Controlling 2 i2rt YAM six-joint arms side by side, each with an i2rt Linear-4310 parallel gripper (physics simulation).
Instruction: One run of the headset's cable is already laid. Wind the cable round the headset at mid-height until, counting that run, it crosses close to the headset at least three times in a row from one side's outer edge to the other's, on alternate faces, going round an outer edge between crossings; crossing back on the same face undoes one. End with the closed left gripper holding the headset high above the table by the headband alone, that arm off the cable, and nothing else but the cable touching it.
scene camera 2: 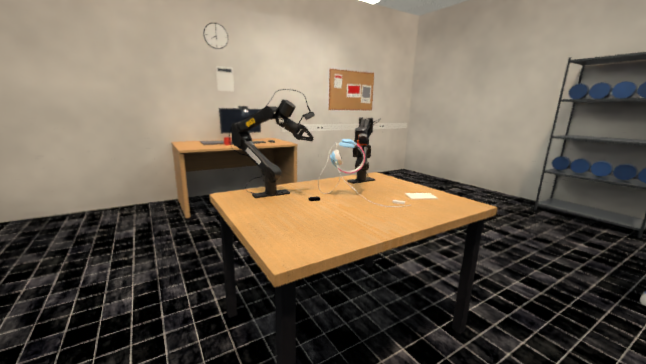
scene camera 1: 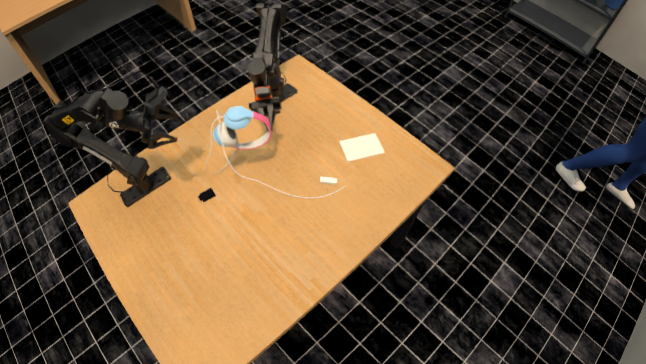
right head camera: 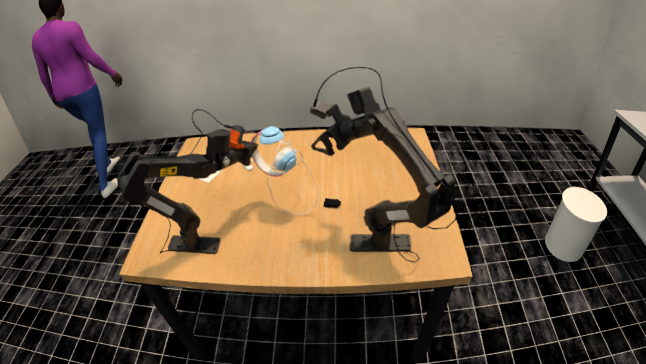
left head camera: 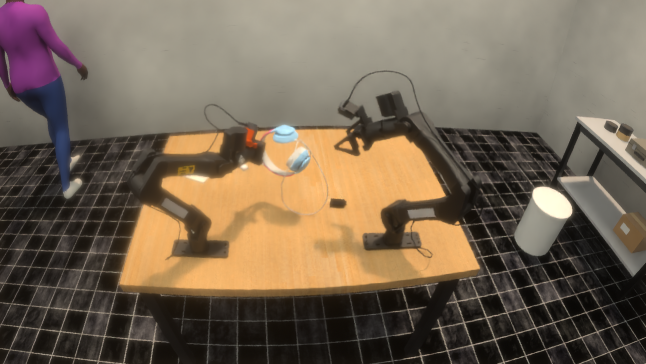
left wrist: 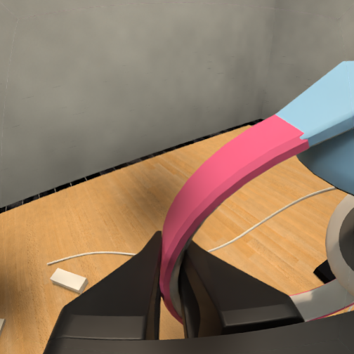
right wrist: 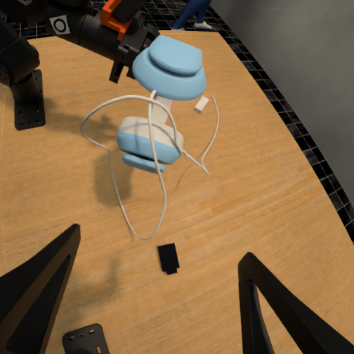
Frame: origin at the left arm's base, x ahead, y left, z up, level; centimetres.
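Where they show: left gripper, fingertip midpoint: (scene camera 2: 364,158) (scene camera 1: 270,131) (right head camera: 256,145) (left head camera: 264,143); right gripper, fingertip midpoint: (scene camera 2: 313,139) (scene camera 1: 177,127) (right head camera: 320,139) (left head camera: 340,140); left arm's base, link origin: (scene camera 2: 361,180) (right head camera: 193,245) (left head camera: 200,249); right arm's base, link origin: (scene camera 2: 271,194) (scene camera 1: 145,187) (right head camera: 380,243) (left head camera: 392,241).
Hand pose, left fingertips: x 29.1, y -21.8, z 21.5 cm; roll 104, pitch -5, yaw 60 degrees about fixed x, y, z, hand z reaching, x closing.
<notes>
Things, the pixels of their centre, and the offset from my left fingertips. "pt": a spot on its surface instead. Level surfaces: height alone.
- white cable, surface spot: (scene camera 1: 311,197) pt dz -21.2, dx +17.6, dy +1.8 cm
- small black box, body centre: (right head camera: 332,203) (left head camera: 338,203) (scene camera 1: 206,195) dz -20.8, dx -7.3, dy -25.9 cm
- table, surface height: dz -21.5 cm
- small white block, body centre: (scene camera 1: 328,180) dz -20.9, dx +16.5, dy +10.8 cm
- paper sheet, body centre: (scene camera 1: 361,147) (left head camera: 195,171) (right head camera: 204,172) (scene camera 2: 421,196) dz -21.3, dx +13.6, dy +30.7 cm
The headset (left head camera: 285,134) (right head camera: 271,134) (scene camera 1: 237,118) (scene camera 2: 347,143) hangs above the table, one blue cup above the other. My left gripper (left head camera: 263,152) (left wrist: 168,239) is shut on its pink headband (left wrist: 215,175). The white cable (scene camera 1: 310,197) (left wrist: 270,217) (right wrist: 145,239) comes from near the upper cup. In the right wrist view one strand passes in front of the lower cup, hangs in a loop, and arches back past the cups; its tail lies on the table. The cable's course behind the headset is partly hidden. My right gripper (left head camera: 347,149) (right head camera: 322,149) (scene camera 1: 176,128) is open and empty, apart from headset and cable.
A small black box (left head camera: 337,203) (scene camera 1: 207,194) (right wrist: 168,258) lies on the table (scene camera 1: 225,260) near the hanging loop. A small white block (scene camera 1: 328,180) (left wrist: 69,280) lies by the cable's tail, with a paper sheet (scene camera 1: 362,147) farther right in scene camera 1.
</notes>
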